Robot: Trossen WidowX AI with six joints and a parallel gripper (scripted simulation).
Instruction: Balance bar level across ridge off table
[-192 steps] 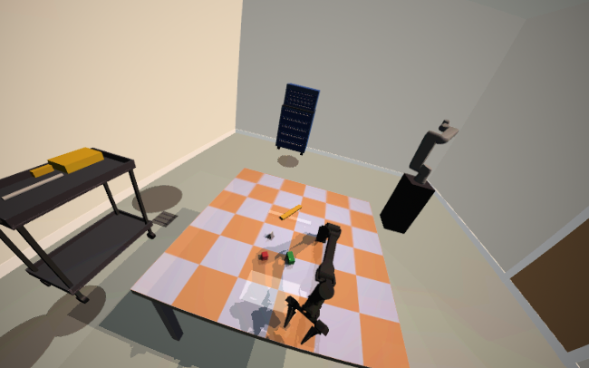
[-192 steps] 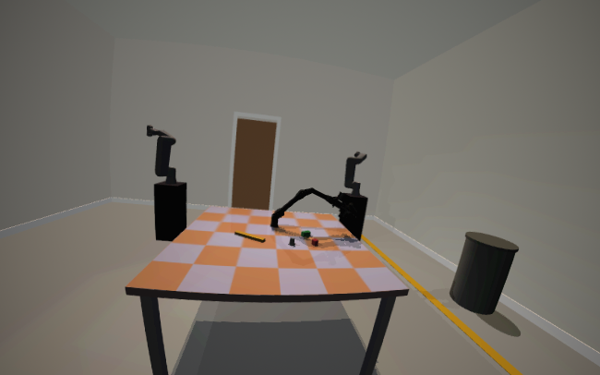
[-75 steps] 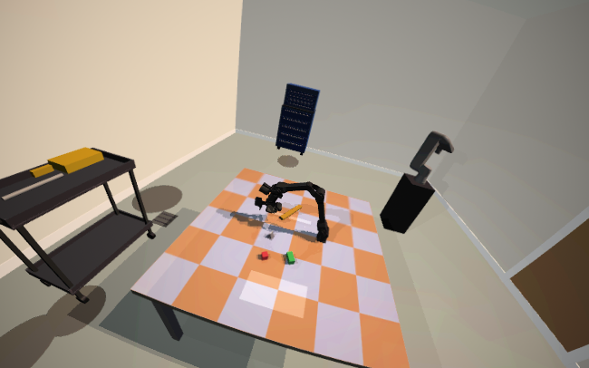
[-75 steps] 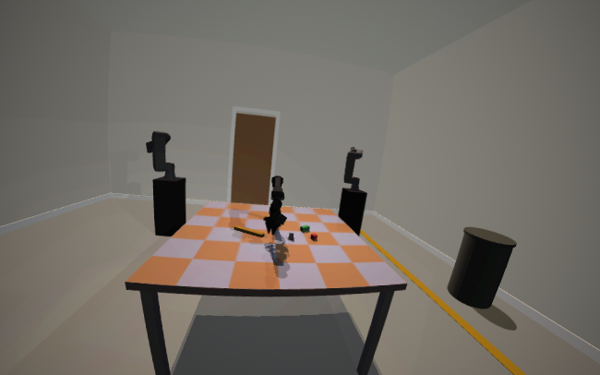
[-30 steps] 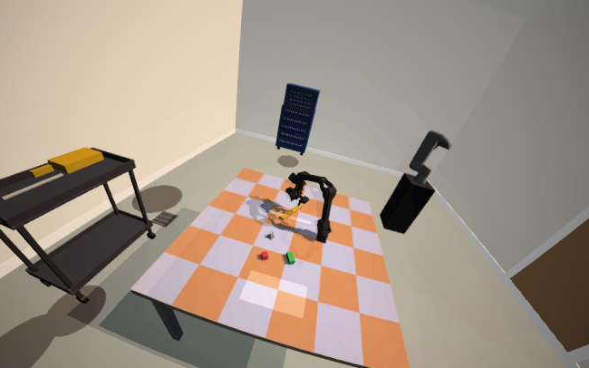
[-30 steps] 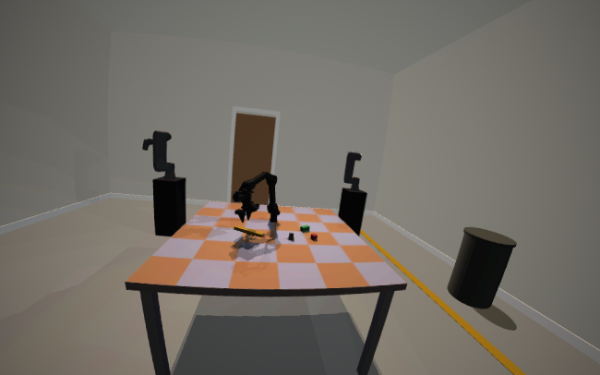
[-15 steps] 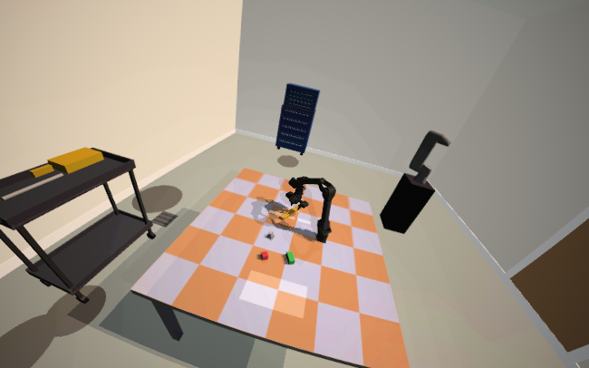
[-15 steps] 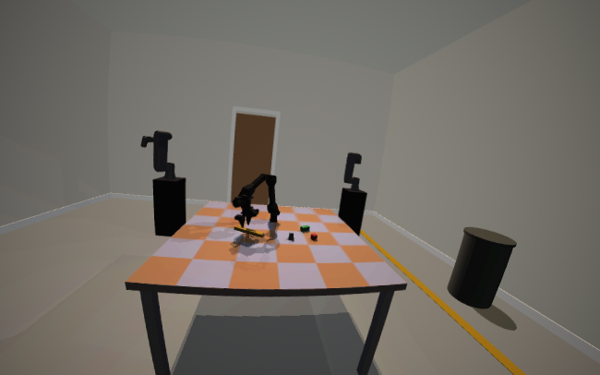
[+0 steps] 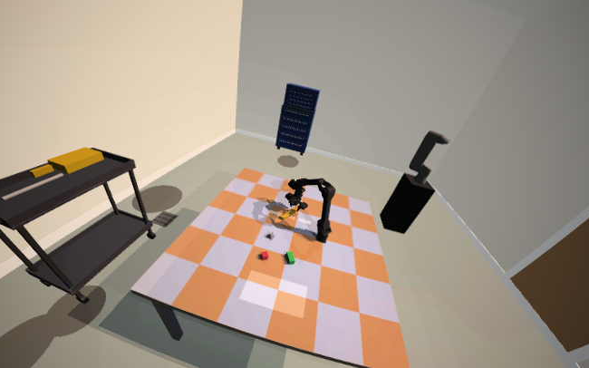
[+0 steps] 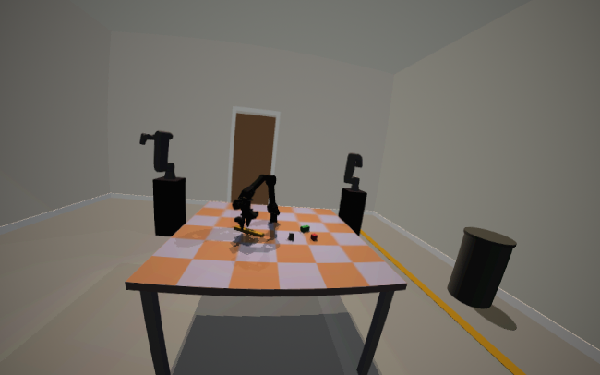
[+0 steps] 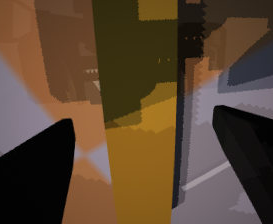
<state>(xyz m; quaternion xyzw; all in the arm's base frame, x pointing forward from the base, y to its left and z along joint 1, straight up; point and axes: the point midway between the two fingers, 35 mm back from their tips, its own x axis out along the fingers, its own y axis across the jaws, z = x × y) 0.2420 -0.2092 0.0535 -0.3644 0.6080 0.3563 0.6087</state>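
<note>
Now: gripper tip 30 mm to the right of the yellow-and-dark striped bar, 10 mm short of it and 10 mm above it. The rest, counted from my gripper tip: red cube 480 mm to the left, 80 mm ahead; green cube 440 mm to the left, 60 mm behind.
</note>
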